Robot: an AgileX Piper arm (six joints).
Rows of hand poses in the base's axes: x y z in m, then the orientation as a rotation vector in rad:
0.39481, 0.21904, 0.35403, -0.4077, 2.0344, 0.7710
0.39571, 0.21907, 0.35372, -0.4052, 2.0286, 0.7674
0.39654, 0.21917, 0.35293, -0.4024, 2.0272, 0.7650
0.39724, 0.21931, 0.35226, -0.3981, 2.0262, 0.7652
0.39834, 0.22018, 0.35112, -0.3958, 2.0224, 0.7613
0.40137, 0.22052, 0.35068, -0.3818, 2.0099, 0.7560
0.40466, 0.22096, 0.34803, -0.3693, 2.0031, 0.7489
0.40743, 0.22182, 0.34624, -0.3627, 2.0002, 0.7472
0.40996, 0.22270, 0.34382, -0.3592, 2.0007, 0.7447
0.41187, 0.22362, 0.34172, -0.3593, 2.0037, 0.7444
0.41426, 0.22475, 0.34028, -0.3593, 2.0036, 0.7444
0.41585, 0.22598, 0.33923, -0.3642, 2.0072, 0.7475
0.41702, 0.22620, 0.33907, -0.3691, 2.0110, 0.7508
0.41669, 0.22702, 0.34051, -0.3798, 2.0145, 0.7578
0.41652, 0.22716, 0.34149, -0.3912, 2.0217, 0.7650
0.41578, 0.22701, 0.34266, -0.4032, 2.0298, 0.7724
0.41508, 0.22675, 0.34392, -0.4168, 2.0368, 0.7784
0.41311, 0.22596, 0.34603, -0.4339, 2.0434, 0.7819
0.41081, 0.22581, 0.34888, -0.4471, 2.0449, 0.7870
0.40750, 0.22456, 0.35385, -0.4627, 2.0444, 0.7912
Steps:
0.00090, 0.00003, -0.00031, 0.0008, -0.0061, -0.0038
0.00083, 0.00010, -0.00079, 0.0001, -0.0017, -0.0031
0.00070, 0.00014, -0.00067, 0.0021, -0.0002, -0.0030
0.00110, 0.00087, -0.00114, -0.0002, -0.0044, -0.0036
0.00303, 0.00034, -0.00044, 0.0066, -0.0110, -0.0131
0.00329, 0.00044, -0.00265, 0.0029, -0.0066, -0.0125
0.00277, 0.00086, -0.00179, 0.0026, -0.0022, -0.0056
0.00253, 0.00088, -0.00242, -0.0003, 0.0002, -0.0036
0.00191, 0.00092, -0.00210, -0.0013, 0.0026, 0.0002
0.00239, 0.00113, -0.00144, 0.0000, -0.0001, 0.0000
0.00159, 0.00123, -0.00105, -0.0012, 0.0035, 0.0051
0.00117, 0.00022, -0.00016, -0.0012, 0.0038, 0.0052
-0.00033, 0.00082, 0.00144, -0.0010, 0.0038, 0.0109
-0.00017, 0.00014, 0.00098, -0.0025, 0.0072, 0.0118
-0.00074, -0.00015, 0.00117, -0.0029, 0.0080, 0.0123
-0.00070, -0.00026, 0.00126, -0.0040, 0.0064, 0.0127
-0.00197, -0.00079, 0.00211, -0.0067, 0.0047, 0.0140
-0.00230, -0.00015, 0.00285, -0.0024, 0.0013, 0.0116
-0.00331, -0.00125, 0.00497, -0.0031, -0.0010, 0.0128

